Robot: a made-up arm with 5 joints.
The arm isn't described. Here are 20 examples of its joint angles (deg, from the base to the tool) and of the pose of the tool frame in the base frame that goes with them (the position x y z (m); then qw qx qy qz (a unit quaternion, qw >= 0)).
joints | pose
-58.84 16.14 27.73 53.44 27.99 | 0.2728 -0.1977 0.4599 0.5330 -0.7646 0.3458 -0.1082
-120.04 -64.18 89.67 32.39 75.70 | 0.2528 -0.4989 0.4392 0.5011 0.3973 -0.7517 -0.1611
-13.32 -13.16 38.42 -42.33 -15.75 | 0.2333 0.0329 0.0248 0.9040 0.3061 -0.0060 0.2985
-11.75 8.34 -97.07 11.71 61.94 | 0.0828 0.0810 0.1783 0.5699 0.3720 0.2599 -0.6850
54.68 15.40 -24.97 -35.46 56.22 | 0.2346 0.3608 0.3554 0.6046 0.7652 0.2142 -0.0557
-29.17 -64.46 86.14 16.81 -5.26 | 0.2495 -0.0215 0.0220 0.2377 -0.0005 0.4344 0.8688
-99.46 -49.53 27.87 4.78 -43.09 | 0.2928 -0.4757 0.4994 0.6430 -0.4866 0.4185 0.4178
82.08 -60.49 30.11 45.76 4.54 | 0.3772 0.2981 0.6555 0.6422 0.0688 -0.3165 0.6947
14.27 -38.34 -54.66 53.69 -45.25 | 0.1836 0.0057 0.3540 0.9391 -0.3132 0.0240 0.1393
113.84 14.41 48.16 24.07 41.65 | 0.3200 0.2142 0.6441 0.6922 0.5616 -0.0231 0.4527
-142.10 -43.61 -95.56 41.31 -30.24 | 0.0538 -0.2092 0.6459 0.1241 0.9467 0.2068 0.2134
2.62 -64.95 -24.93 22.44 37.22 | 0.2748 0.0089 0.2539 0.7310 -0.3436 0.5411 0.2341
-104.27 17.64 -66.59 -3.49 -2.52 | 0.1152 -0.4513 0.5181 0.5138 -0.5728 -0.5692 -0.2896
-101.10 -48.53 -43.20 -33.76 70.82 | 0.1789 -0.4523 0.5377 0.6394 -0.4908 0.3999 -0.4364
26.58 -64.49 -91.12 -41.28 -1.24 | 0.1665 0.2243 0.1566 0.9151 0.2649 -0.1107 -0.2831
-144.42 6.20 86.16 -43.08 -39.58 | 0.2236 -0.4766 0.7891 0.7255 -0.5254 0.3639 0.2554
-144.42 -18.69 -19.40 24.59 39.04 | 0.1975 -0.1834 0.7521 0.0895 -0.8559 0.1202 -0.4950
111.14 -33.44 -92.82 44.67 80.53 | 0.0930 0.0888 0.6780 0.1519 0.3530 0.8705 0.3075
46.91 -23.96 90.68 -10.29 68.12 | 0.2934 0.3999 0.3922 0.4278 -0.1664 0.1799 0.8700
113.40 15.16 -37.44 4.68 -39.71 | 0.1342 0.3107 0.7144 0.5835 0.6560 0.1127 -0.4653
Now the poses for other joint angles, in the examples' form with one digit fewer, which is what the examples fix.
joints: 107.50 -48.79 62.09 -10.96 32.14
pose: 0.249 0.342 0.814 0.324 0.328 -0.327 0.825
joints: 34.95 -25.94 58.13 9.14 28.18
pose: 0.345 0.283 0.291 0.682 0.016 0.132 0.719
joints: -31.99 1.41 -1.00 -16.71 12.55
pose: 0.230 -0.209 0.148 0.991 -0.120 0.056 -0.008
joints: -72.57 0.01 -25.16 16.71 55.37
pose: 0.152 -0.310 0.435 0.676 -0.459 0.308 -0.487
